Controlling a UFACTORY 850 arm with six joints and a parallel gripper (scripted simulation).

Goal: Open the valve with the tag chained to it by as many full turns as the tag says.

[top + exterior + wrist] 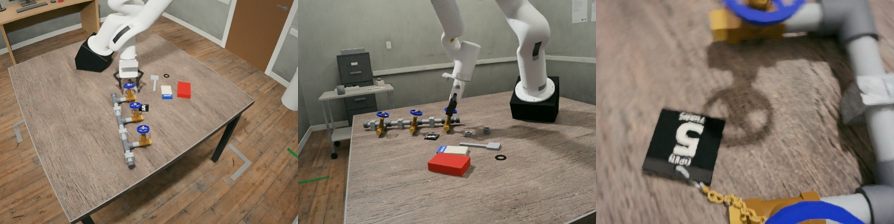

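Now: the grey hex nut 9 cm to the left of my hand, 9 cm below it and 5 cm behind it. From my hand the other things lie so: grey cap 13 cm behind, 10 cm below, 9 cm to the left; then grey t-shaped tool 23 cm to the left, 10 cm below, 5 cm behind; then black tag 10 cm below, 10 cm ahead, 4 cm to the left.
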